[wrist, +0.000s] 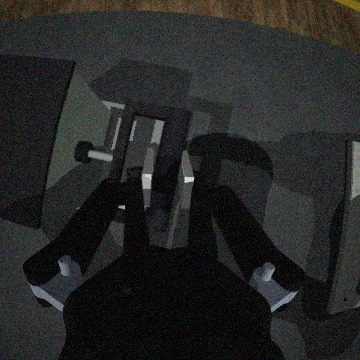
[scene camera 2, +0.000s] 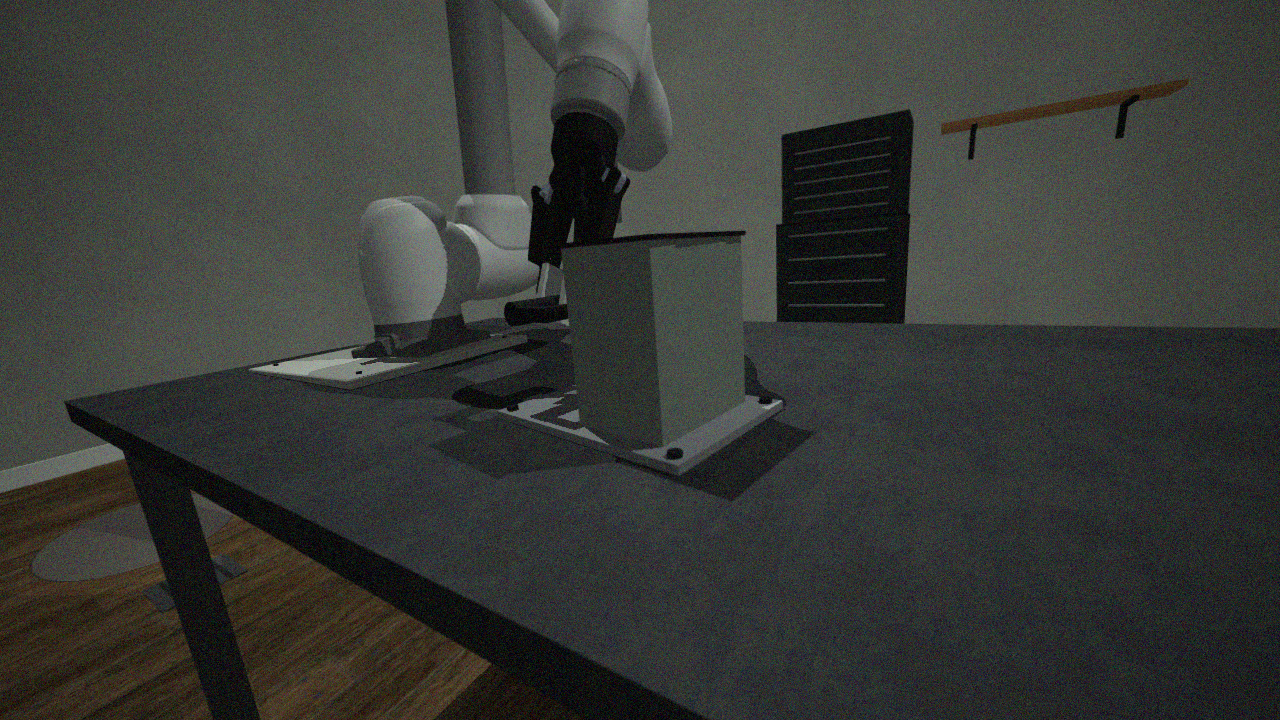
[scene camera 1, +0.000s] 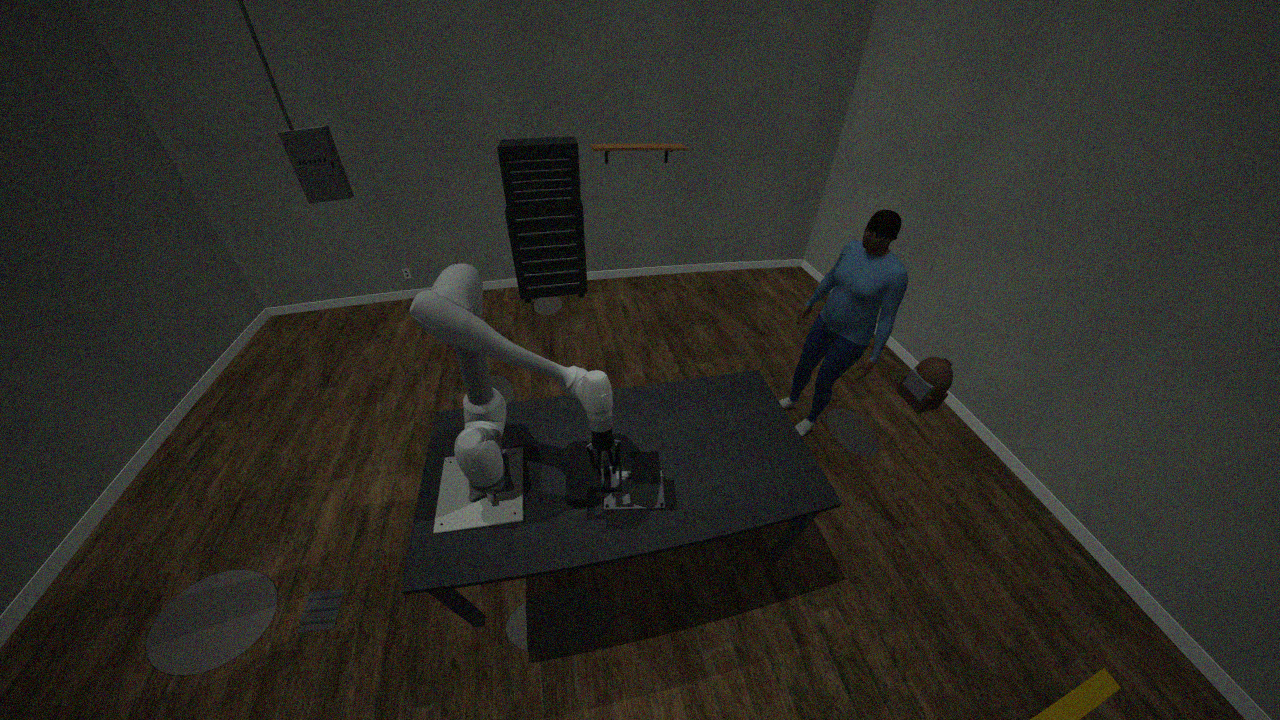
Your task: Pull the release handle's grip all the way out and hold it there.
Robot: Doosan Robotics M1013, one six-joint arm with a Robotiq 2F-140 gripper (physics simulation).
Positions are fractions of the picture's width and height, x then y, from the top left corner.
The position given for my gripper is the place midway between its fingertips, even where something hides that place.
Note:
I see my gripper (scene camera 2: 0.43,0.45) and a base plate (scene camera 1: 0.49,0.70).
My gripper shows as well in the wrist view (wrist: 0.46,0.45) and in scene camera 1 (scene camera 1: 0.48,0.67). The base plate shows as well in the wrist view (wrist: 0.40,0.37).

